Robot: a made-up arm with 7 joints.
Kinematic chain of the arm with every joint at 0, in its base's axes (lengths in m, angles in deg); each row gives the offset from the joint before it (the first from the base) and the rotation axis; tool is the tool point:
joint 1: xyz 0 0 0.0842 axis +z
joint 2: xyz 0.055 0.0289 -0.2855 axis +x
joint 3: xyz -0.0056 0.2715 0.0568 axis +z
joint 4: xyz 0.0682 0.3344 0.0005 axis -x
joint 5: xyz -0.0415 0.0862 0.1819 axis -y
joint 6: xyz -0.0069 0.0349 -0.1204 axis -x
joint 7: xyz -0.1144 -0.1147 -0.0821 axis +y
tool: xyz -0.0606 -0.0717 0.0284
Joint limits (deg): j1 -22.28..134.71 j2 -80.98..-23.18 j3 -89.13..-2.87 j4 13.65..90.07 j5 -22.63..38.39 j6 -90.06..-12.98 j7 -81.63..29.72
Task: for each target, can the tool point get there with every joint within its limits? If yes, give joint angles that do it. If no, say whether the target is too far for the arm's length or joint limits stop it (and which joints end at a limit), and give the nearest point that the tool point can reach.
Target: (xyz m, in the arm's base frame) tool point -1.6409 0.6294 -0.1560
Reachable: no: too far | nearest point -0.7718 0.2961 -0.5143 | short by 0.997 m
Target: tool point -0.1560 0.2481 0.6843
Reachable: no: joint limits stop it (at a limit: joint 2, joint 3, joint 4, joint 5, joint 6, joint 7) | nearest point -0.1775 0.2824 -0.1951 | short by 0.880 m
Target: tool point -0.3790 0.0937 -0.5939
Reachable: yes | joints 106.31 -38.03 -52.70 47.93 10.28 -43.13 -67.29
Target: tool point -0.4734 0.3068 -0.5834
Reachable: yes | joints 95.91 -33.62 -79.54 47.39 -12.28 -71.14 -8.22
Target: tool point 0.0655 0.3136 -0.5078
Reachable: yes | joints 43.75 -63.78 -67.56 52.87 33.15 -29.53 13.05
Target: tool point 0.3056 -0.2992 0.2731
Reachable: no: joint limits stop it (at a limit: joint 1, joint 2, joint 3, joint 4, joint 5, joint 6, joint 7) | nearest point 0.3079 0.1283 -0.1951 | short by 0.634 m
